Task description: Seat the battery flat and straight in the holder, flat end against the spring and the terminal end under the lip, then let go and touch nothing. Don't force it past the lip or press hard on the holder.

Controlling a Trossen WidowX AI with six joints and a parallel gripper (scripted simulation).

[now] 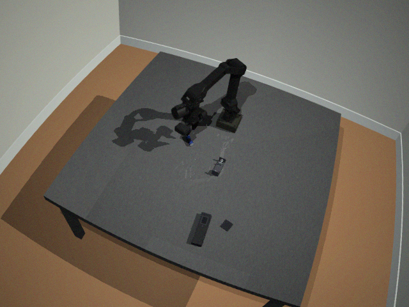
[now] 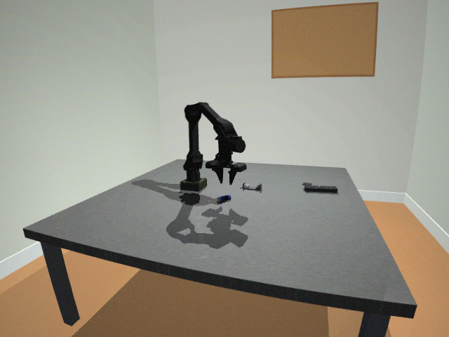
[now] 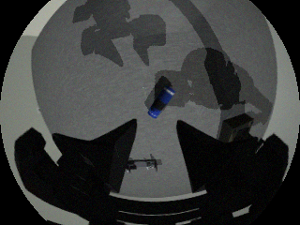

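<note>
Right now my gripper tip is 10 mm past the battery and 70 mm above it. From my gripper tip the other things lie so: remote control 400 mm ahead, 300 mm to the left, 70 mm below; then battery cover 310 mm ahead, 380 mm to the left, 80 mm below.
</note>
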